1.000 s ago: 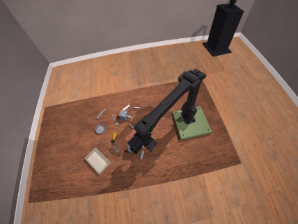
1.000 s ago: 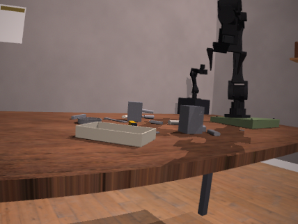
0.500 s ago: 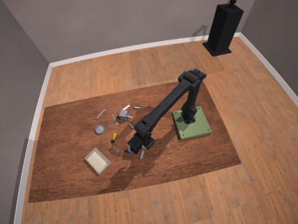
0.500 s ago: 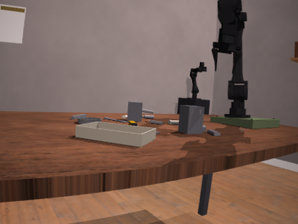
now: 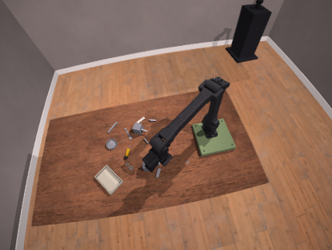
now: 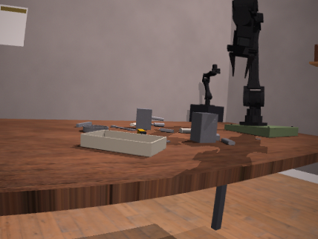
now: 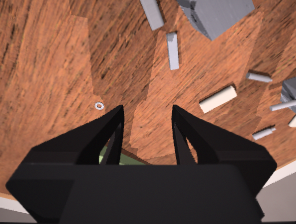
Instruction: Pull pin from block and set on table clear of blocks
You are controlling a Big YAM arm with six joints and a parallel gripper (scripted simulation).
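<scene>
The light grey pin is 33 cm to the right of my hand, 18 cm below it and 8 cm ahead of it. From my hand the other things lie so: white cylinder: 22 cm to the right, 22 cm below, 1 cm behind; then grey block: 17 cm below, 10 cm ahead, 4 cm to the right; then yellow-handled tool: 24 cm ahead, 22 cm below, 20 cm to the right.
</scene>
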